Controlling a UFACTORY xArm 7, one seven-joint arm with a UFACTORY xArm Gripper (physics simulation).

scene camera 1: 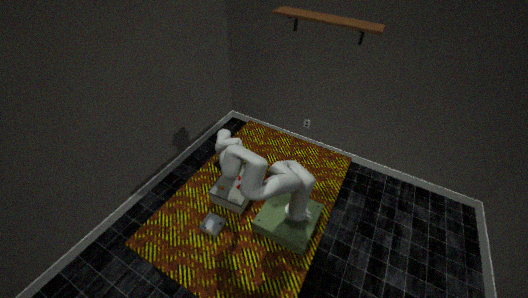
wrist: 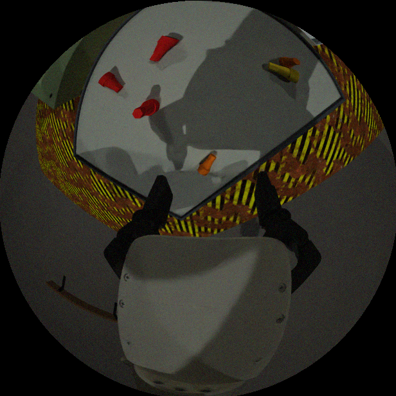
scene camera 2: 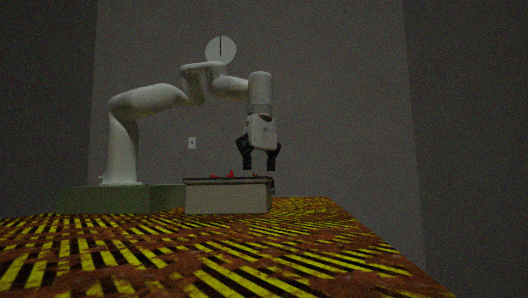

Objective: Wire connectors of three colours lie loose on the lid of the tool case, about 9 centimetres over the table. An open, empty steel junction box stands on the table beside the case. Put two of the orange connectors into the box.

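Frame: origin at the arm's base, x ahead, y left, z up, level; centimetres.
Seen in the pictures: gripper, fingertip midpoint: [scene camera 2: 259, 170]; arm's base at its link origin: [scene camera 1: 296, 211] [scene camera 2: 121, 185].
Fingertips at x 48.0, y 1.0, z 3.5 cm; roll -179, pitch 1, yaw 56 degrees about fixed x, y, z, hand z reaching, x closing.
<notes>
Offsets run from my fingertips to a thing's top centre.
The gripper [scene camera 2: 259, 169] [wrist: 211, 176] is open and empty, pointing down a little above the lid near one corner of the tool case @(dx -8.1, dy +2.7, dz -2.0 cm) [scene camera 1: 229, 204] [scene camera 2: 227, 198] [wrist: 102, 132]. An orange connector [wrist: 207, 164] lies on the lid near that corner, between the finger lines in the wrist view. Another orange connector [wrist: 289, 62] lies against a yellow connector [wrist: 283, 72] farther along the lid. The steel junction box @(dx -13.3, dy +29.8, dz -7.6 cm) [scene camera 1: 213, 224] [wrist: 311, 36] stands beside the case; an orange connector inside it is barely discernible. The arm hides the gripper in scene camera 1.
Three red connectors [wrist: 164, 48] [wrist: 110, 82] [wrist: 146, 108] lie on the lid, one of them upright. The green base block [scene camera 1: 285, 225] [scene camera 2: 102, 200] [wrist: 62, 75] carries the arm beside the case. A wooden shelf [scene camera 1: 330, 20] is on the wall.
</notes>
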